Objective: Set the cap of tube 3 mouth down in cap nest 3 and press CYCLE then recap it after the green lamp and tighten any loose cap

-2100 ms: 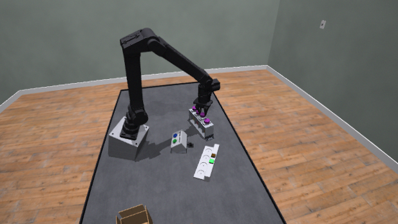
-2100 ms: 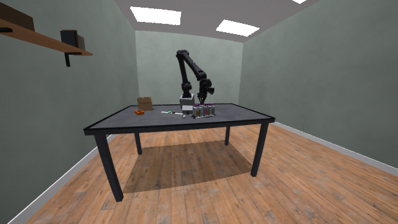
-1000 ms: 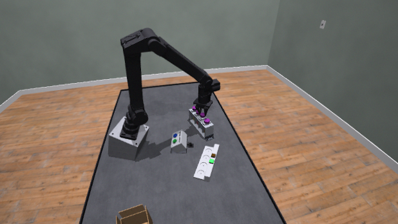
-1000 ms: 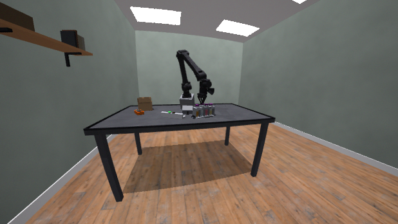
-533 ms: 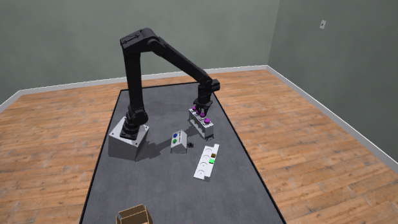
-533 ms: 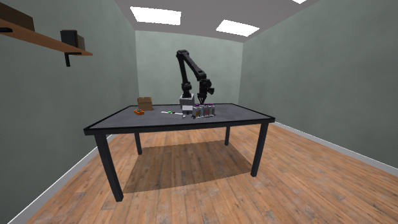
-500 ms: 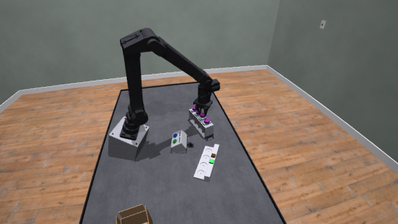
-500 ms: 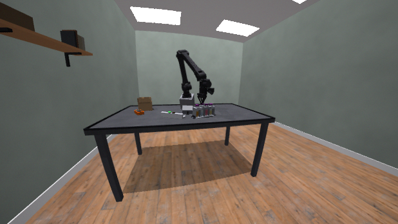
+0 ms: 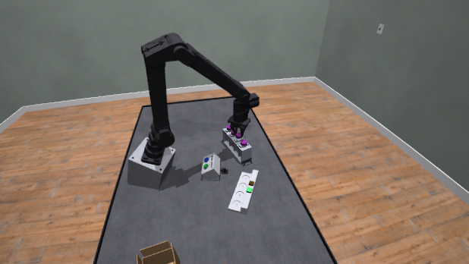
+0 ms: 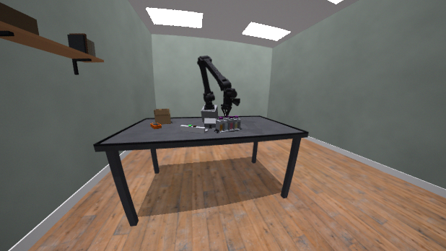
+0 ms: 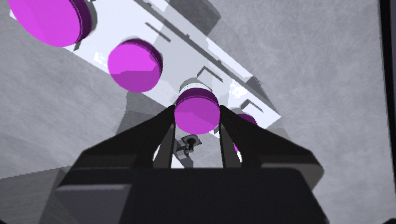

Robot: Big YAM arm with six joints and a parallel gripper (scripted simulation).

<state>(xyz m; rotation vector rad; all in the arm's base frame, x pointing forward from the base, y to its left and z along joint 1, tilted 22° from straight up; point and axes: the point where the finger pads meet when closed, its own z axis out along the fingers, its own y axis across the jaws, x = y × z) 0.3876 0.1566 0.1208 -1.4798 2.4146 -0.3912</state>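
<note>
My gripper is now 10 mm above the cap. Also, from my hand: blue key 170 mm behind, 110 mm to the right, 70 mm below; then key housing 160 mm behind, 130 mm to the right, 80 mm below; then green key 180 mm behind, 150 mm to the right, 70 mm below.
</note>
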